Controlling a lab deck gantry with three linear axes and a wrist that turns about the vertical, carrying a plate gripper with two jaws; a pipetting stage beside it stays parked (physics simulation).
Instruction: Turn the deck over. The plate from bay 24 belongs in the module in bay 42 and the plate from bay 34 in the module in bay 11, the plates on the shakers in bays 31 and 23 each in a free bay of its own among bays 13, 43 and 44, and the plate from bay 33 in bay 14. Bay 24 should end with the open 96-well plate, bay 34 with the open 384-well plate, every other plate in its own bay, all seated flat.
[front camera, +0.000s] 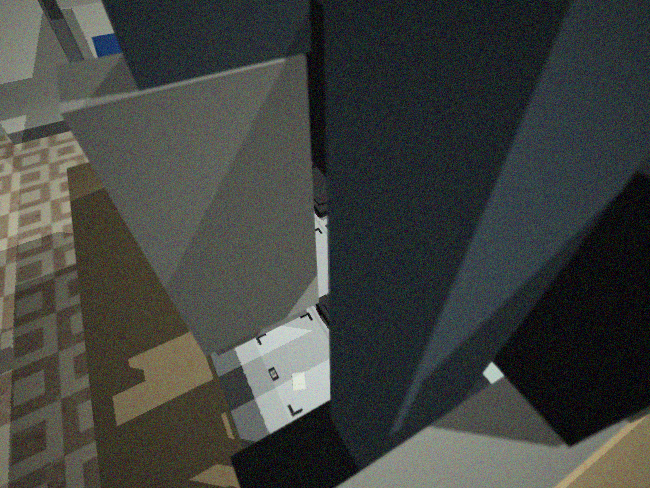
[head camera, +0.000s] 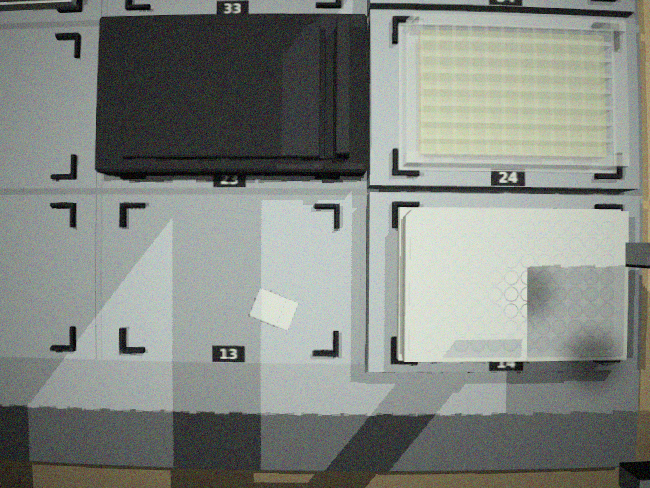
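Places are measured from the robot's base along level axes (x ahead, y left, z up), in millimetres.
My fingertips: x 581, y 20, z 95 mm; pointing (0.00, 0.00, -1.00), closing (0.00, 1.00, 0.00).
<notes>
For each thing: its top centre in the pictures, then the offset to it from my fingertips. "spot": a spot on its surface instead.
- white plate, centre of its top: (head camera: 519, 286) dz -66, dx -25, dy +23 mm
- black shaker, centre of its top: (head camera: 223, 81) dz -64, dx -185, dy +131 mm
- Bay 13, a spot on its surface: (head camera: 210, 273) spot: dz -95, dx -200, dy +26 mm
- pale tilted patch, a spot on its surface: (head camera: 273, 308) spot: dz -94, dx -162, dy +5 mm
In the head view, a white plate (head camera: 456, 283) with faint round wells lies in bay 14, looking level and within the corner marks. A clear-rimmed plate with a pale yellow well field (head camera: 514, 94) lies flat in bay 24. The black shaker (head camera: 210, 94) in bay 23 shows a bare top. Bay 13 (head camera: 210, 273) holds no plate and also shows in the front view (front camera: 315, 351). The gripper's jaws cannot be made out: the dark carriage column covers most of the front view, and small machine parts show at the head view's right edge. The other plates and modules named are hidden or outside the views.
The large dark column (front camera: 409, 183) and a grey panel (front camera: 210, 199) block the front view. A small grey block (head camera: 637, 254) shows beside bay 14's plate, and a black part (head camera: 635, 475) at the lower right corner. A pale tilted patch (head camera: 273, 308) marks bay 13.
</notes>
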